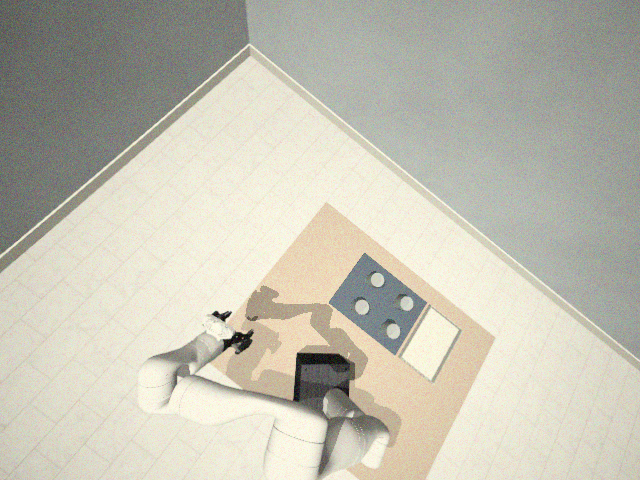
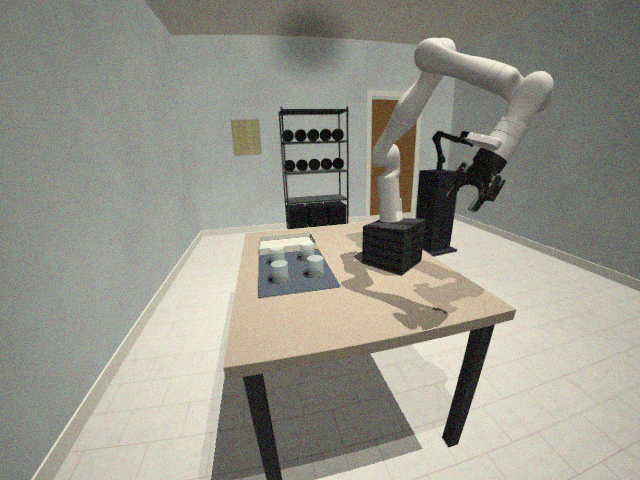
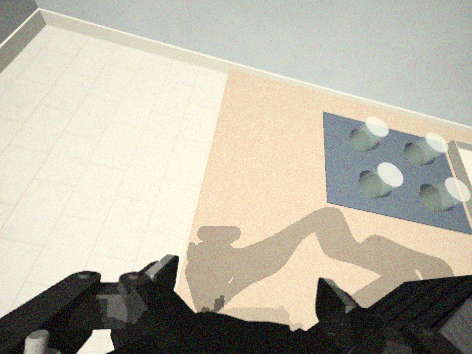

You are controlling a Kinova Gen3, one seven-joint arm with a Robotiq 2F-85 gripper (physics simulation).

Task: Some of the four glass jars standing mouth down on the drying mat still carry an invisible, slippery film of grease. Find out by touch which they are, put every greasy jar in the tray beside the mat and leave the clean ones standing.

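Places are measured from the arm's base along level axes (x ahead, y left, z up), in centimetres.
Pixels of known places: gripper, between the fingertips: (image 1: 240, 322) (image 2: 459, 204) (image 3: 245, 282); arm's base, origin of its link: (image 1: 334, 401) (image 2: 390, 220).
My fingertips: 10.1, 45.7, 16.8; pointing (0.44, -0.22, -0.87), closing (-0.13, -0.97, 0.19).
Note:
Ahead of a thing's pixels: the offset from my fingertips to its top centre, as dx, dy, dz. Level surfaces: height alone.
Four pale glass jars stand mouth down and apart on the blue drying mat @(dz -34.9) (image 1: 384, 304) (image 2: 295, 287) (image 3: 342, 162). Away from the tray are the wall-side jar @(+42.1, -43.2, -27.4) (image 1: 377, 279) (image 2: 279, 269) (image 3: 377, 126) and the robot-side jar @(+27.3, -42.4, -27.4) (image 1: 361, 306) (image 2: 314, 264) (image 3: 390, 174). Nearer the tray are another wall-side jar @(+39.7, -60.9, -27.4) (image 1: 405, 302) (image 3: 436, 142) and another robot-side jar @(+25.3, -60.6, -27.4) (image 1: 392, 330) (image 3: 457, 189). The white tray @(+30.3, -83.3, -32.2) (image 1: 446, 356) (image 2: 285, 241) (image 3: 461, 162) lies beside the mat. My gripper (image 1: 239, 325) (image 2: 461, 202) (image 3: 245, 282) is open and empty, high up and far from the jars. Grease cannot be seen.
The arm's base stands on a black block (image 1: 323, 379) (image 2: 390, 246) on the wooden table @(dz -35.2) (image 2: 310, 325), to one side of the mat. A black pedestal (image 2: 436, 211) and a shelf rack (image 2: 314, 111) stand beyond the table. The arm's shadow falls on the table.

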